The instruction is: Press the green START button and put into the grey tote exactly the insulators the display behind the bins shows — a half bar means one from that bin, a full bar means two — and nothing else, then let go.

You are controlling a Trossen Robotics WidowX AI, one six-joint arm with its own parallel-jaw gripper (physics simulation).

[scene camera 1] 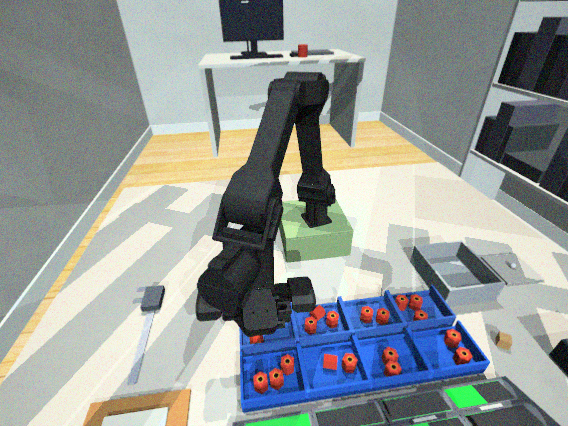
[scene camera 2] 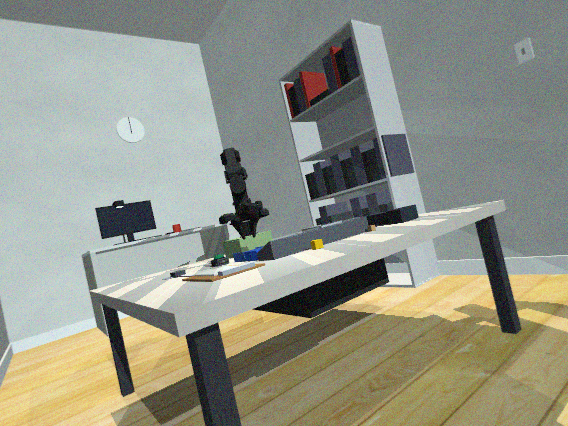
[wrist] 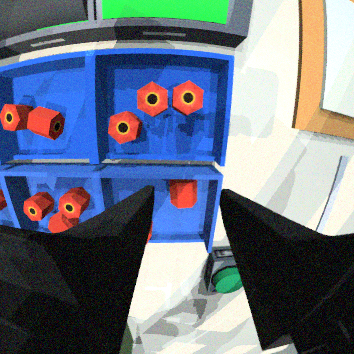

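Pixels of known places: gripper, fingertip midpoint: (scene camera 2: 249, 238) (wrist: 187, 194); arm's base at its link origin: (scene camera 1: 316, 218) (scene camera 2: 249, 235).
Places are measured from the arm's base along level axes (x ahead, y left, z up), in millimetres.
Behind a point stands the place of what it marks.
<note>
My gripper (scene camera 2: 246, 236) {x 274, y -239, z -6 mm} (wrist: 187, 194) {x 274, y -239, z -6 mm} is open and empty, pointing down above the end bin of the row farther from the display. One red insulator (wrist: 183, 194) {x 251, y -239, z -55 mm} shows between the fingertips in the wrist view, below them; another is mostly hidden by a finger. The blue bins (scene camera 1: 320, 391) (scene camera 2: 248, 256) {x 295, y -280, z -67 mm} (wrist: 227, 100) {x 324, y -284, z -50 mm} hold red insulators in two rows; three stand in the neighbouring end bin. The green START button (scene camera 2: 219, 258) {x 136, y -291, z -57 mm} (wrist: 227, 280) {x 128, y -274, z -44 mm} is beside the bins, partly behind a finger. The grey tote (scene camera 1: 475, 295) {x 319, y 237, z -58 mm} looks empty. The display (scene camera 1: 350, 416) (wrist: 165, 11) shows green bars, partly cut off.
A green block (scene camera 1: 317, 247) {x 63, y -24, z -43 mm} stands behind the bins. A caliper-like tool (scene camera 1: 152, 298) {x 69, y -432, z -65 mm} and an orange-framed board (scene camera 1: 182, 410) {x 323, y -387, z -78 mm} (wrist: 311, 75) {x 348, y -398, z -78 mm} lie to the side. A grey lid (scene camera 1: 522, 274) {x 299, y 415, z -76 mm} lies beside the tote. Small cubes, one tan (scene camera 1: 504, 341) {x 419, y 203, z -65 mm} and one yellow (scene camera 2: 317, 244) {x 566, y -220, z -69 mm}, are on the table.
</note>
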